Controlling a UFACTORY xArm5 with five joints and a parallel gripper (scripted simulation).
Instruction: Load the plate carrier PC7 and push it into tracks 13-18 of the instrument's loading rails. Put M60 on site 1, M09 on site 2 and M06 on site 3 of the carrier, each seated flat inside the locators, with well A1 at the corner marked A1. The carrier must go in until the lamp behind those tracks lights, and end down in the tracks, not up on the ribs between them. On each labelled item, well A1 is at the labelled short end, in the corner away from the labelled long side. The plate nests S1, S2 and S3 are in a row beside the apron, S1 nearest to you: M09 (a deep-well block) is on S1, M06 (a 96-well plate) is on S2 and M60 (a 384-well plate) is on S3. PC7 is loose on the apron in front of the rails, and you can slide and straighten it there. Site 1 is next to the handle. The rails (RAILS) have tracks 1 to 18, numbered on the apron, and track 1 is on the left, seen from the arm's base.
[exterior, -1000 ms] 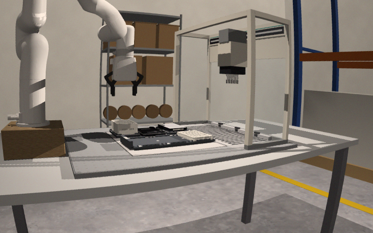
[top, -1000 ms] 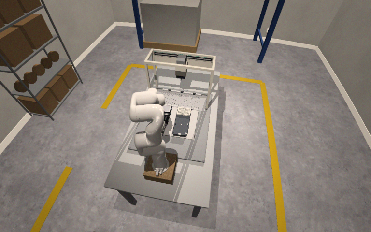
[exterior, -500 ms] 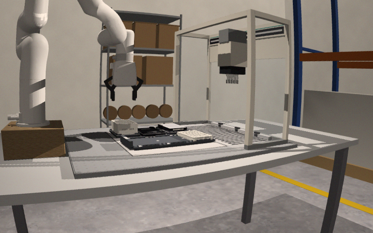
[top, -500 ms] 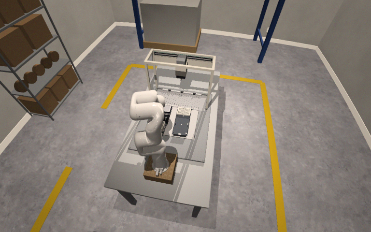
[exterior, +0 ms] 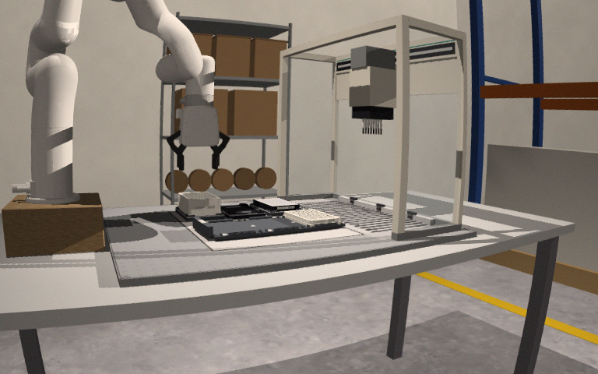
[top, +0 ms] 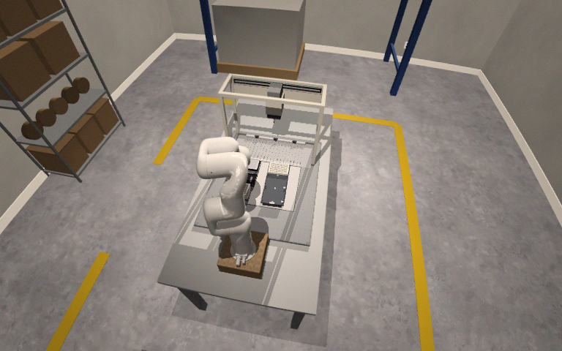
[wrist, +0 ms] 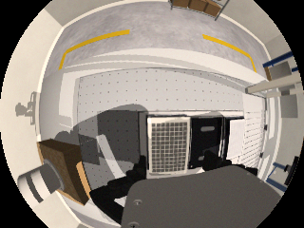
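My hand is 12 cm above the dark nest S1. Also, from my hand: plate nest S2: 11 cm ahead, 2 cm to the right, 12 cm below; then 96-well plate M06: 20 cm ahead, 23 cm to the right, 11 cm below; then carrier PC7: 9 cm ahead, 22 cm to the right, 11 cm below.
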